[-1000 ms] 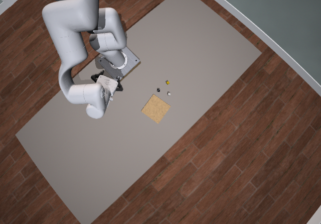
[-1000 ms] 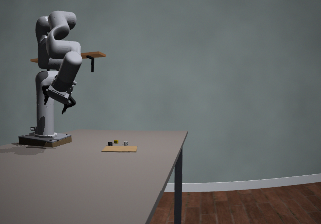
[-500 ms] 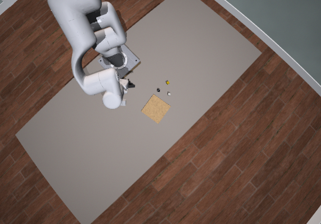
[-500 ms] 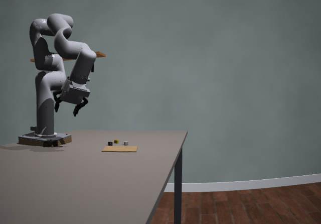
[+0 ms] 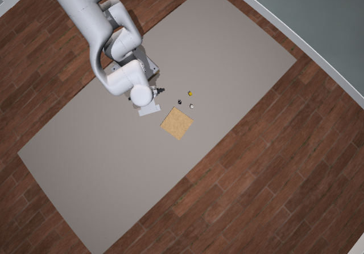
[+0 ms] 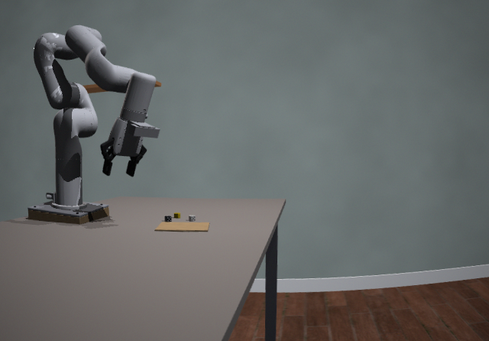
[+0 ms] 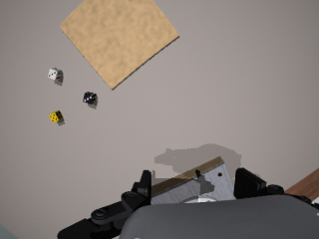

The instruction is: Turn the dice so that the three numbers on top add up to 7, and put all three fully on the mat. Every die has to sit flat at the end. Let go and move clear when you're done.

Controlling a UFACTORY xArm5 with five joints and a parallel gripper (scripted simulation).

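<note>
The black die is 13 cm ahead of my hand, 8 cm to the left of it and 14 cm below it. Also, from my hand: white die 21 cm ahead, 10 cm to the left, 14 cm below; then yellow die 15 cm ahead, 16 cm to the left, 14 cm below; then tan mat 19 cm ahead, 3 cm to the right, 15 cm below.
</note>
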